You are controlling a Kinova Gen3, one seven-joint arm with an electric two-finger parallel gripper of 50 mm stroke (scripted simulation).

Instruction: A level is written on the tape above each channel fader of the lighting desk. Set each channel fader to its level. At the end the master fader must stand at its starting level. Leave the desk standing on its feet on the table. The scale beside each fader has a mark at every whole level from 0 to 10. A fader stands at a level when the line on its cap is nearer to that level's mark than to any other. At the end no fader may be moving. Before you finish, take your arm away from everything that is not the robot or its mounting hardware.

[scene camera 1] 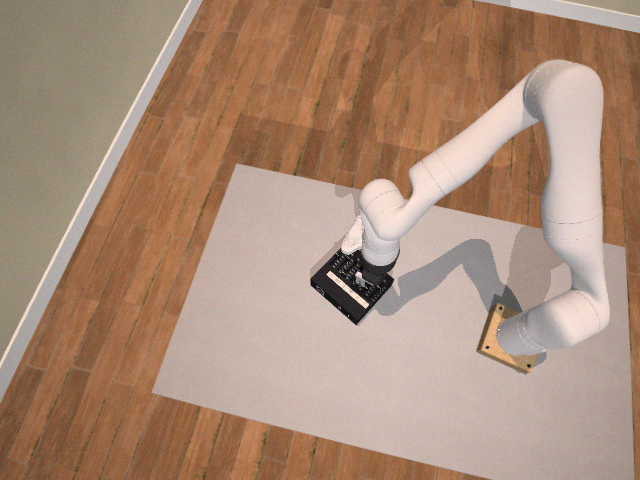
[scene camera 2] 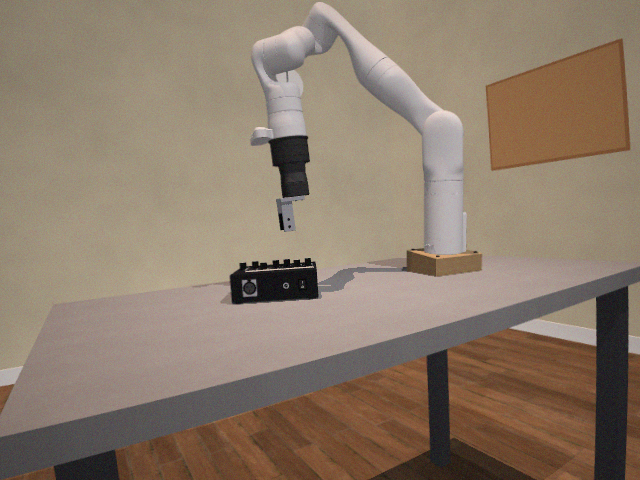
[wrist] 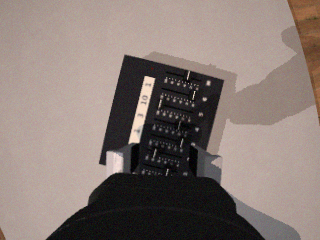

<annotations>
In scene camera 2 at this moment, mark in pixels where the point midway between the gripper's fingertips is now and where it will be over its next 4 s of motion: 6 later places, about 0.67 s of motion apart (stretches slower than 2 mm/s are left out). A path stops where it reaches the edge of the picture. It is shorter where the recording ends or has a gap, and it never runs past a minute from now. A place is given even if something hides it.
My gripper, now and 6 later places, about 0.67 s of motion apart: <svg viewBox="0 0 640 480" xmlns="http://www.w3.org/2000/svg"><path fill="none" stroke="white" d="M287 230L298 239L305 243L307 244L306 249L307 254L307 257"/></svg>
</annotations>
